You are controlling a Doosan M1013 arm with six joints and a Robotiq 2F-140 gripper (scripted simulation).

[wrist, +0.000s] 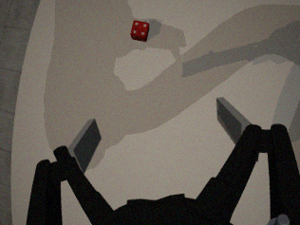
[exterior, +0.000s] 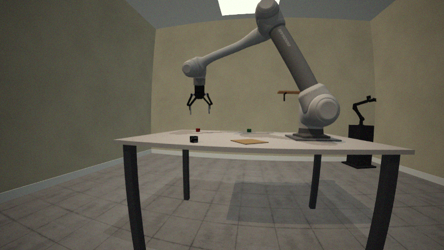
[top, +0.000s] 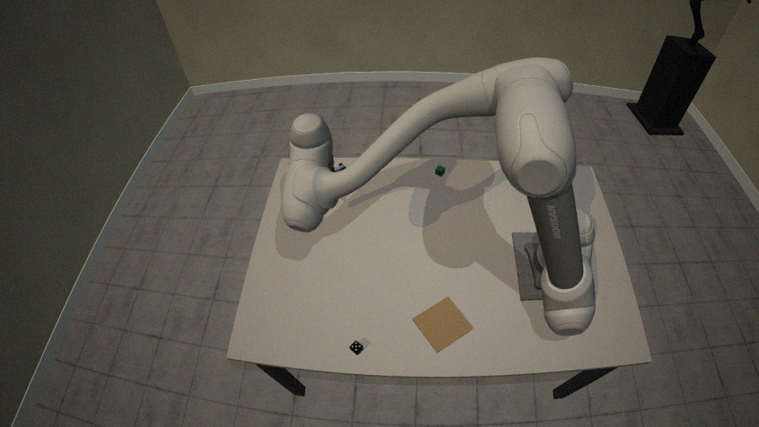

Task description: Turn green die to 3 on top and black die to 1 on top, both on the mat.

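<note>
The green die lies 42 cm behind my hand, 22 cm to the right of it and 15 cm below it. Round my hand: red die (5 cm ahead, 15 cm to the right, 15 cm below); black die (7 cm behind, 49 cm to the left, 15 cm below); tan mat (34 cm behind, 42 cm to the left, 16 cm below).
</note>
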